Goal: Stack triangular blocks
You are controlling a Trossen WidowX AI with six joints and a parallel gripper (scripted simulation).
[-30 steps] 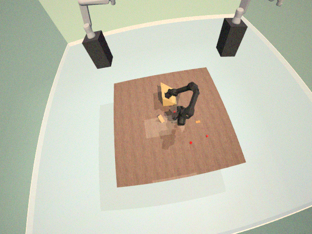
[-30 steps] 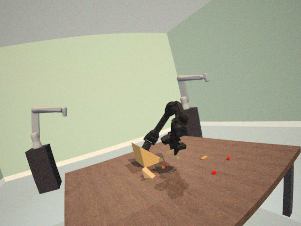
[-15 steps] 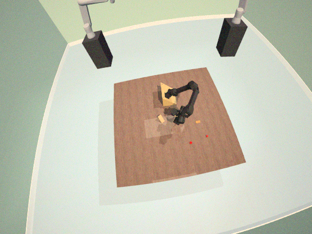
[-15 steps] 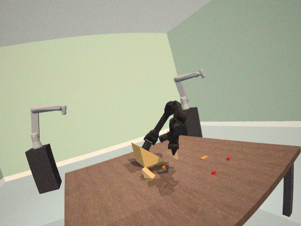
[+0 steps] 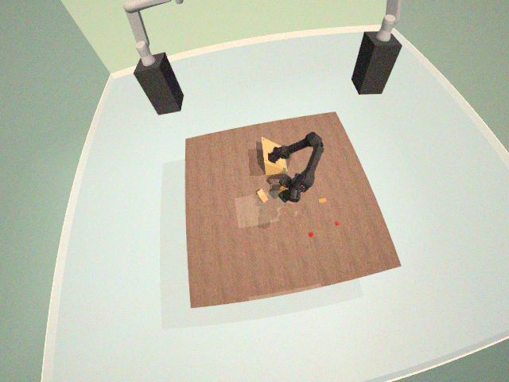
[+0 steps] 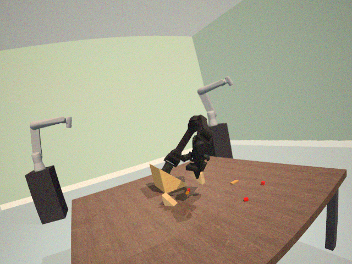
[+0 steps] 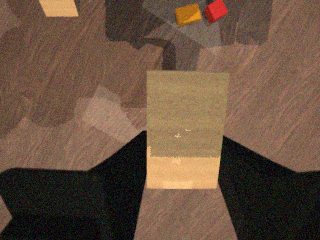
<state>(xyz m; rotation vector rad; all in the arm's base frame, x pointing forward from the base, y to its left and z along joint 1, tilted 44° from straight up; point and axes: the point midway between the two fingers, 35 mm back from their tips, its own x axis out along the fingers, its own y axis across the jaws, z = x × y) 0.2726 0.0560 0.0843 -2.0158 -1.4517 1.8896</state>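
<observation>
The orange cube lies 10 cm below my gripper tip, 9 cm behind it and 5 cm to the right of it. Round my gripper tip: triangular block 1 cm above.
</observation>
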